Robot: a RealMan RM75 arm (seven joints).
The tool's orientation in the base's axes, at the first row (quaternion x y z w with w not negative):
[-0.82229, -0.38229, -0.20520, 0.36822]
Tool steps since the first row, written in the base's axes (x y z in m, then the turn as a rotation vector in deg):
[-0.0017, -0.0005, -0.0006, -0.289, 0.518, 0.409]
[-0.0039, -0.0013, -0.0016, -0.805, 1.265, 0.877]
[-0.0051, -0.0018, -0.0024, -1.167, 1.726, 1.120]
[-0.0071, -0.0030, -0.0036, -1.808, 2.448, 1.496]
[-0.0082, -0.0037, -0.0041, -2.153, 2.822, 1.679]
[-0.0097, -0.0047, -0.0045, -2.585, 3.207, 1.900]
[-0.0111, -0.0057, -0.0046, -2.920, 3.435, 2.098]
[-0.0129, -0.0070, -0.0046, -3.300, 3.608, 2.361]
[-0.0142, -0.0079, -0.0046, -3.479, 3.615, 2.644]
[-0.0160, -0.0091, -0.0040, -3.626, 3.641, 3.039]
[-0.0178, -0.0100, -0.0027, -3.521, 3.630, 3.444]
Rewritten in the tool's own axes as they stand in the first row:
[-0.0017, -0.0008, -0.0001, 0.320, -0.635, 0.115]
[-0.0040, -0.0018, -0.0002, 0.645, -1.573, 0.354]
[-0.0055, -0.0021, -0.0001, 0.790, -2.166, 0.529]
[-0.0081, -0.0026, -0.0004, 0.968, -3.150, 0.801]
[-0.0094, -0.0029, -0.0006, 1.045, -3.664, 0.949]
[-0.0111, -0.0035, -0.0012, 1.096, -4.268, 1.076]
[-0.0125, -0.0041, -0.0020, 1.119, -4.718, 1.103]
[-0.0142, -0.0049, -0.0031, 1.127, -5.208, 1.044]
[-0.0155, -0.0056, -0.0039, 1.194, -5.477, 0.857]
[-0.0168, -0.0067, -0.0053, 1.359, -5.781, 0.614]
[-0.0175, -0.0083, -0.0069, 1.670, -5.876, 0.351]

